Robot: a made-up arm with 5 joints. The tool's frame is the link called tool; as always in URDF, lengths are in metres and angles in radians.
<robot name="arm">
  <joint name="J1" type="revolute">
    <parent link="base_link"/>
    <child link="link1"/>
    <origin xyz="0 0 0.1" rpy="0 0 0"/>
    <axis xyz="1 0 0"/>
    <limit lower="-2.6" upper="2.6" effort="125" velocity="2.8"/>
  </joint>
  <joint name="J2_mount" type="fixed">
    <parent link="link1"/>
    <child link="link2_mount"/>
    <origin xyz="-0.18 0.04 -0.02" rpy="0 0 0"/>
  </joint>
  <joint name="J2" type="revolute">
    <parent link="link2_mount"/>
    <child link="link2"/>
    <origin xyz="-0.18 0.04 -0.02" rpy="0 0 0"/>
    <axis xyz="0 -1 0"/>
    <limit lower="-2.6" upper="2.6" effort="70" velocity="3.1"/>
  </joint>
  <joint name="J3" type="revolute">
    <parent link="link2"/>
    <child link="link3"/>
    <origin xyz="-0.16 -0.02 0.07" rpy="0 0 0"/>
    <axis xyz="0 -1 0"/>
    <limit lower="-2.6" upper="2.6" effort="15" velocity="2"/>
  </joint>
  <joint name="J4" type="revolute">
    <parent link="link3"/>
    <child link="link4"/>
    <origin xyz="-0.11 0.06 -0.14" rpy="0 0 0"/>
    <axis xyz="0 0 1"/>
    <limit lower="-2.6" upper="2.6" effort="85" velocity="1.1"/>
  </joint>
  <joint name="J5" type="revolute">
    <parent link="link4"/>
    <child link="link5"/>
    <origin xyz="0.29 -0.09 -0.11" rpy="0 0 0"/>
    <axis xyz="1 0 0"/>
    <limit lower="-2.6" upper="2.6" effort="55" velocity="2.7"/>
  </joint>
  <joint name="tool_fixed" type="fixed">
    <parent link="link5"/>
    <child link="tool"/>
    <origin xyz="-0.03 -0.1 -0.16" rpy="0 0 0"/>
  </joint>
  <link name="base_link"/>
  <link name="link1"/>
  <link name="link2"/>
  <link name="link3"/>
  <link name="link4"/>
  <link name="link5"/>
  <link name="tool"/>
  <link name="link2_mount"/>
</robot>
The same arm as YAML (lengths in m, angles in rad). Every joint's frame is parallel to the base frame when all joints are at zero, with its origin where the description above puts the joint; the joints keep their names.
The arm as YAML. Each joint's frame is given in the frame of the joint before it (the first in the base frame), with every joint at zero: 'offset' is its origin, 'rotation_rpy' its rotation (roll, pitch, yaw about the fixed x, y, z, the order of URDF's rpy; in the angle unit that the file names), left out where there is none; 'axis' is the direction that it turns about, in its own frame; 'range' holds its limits. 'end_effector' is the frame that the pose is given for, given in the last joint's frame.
length_unit: m
angle_unit: rad
chain:
  - id: J1
    offset: [0.0, 0.0, 0.1]
    axis: "+x"
    range: [-2.6, 2.6]
  - id: J2
    offset: [-0.36, 0.08, -0.04]
    axis: "-y"
    range: [-2.6, 2.6]
  - id: J3
    offset: [-0.16, -0.02, 0.07]
    axis: "-y"
    range: [-2.6, 2.6]
  - id: J4
    offset: [-0.11, 0.06, -0.14]
    axis: "+z"
    range: [-2.6, 2.6]
  - id: J5
    offset: [0.29, -0.09, -0.11]
    axis: "+x"
    range: [-2.6, 2.6]
end_effector:
  offset: [-0.03, -0.1, -0.16]

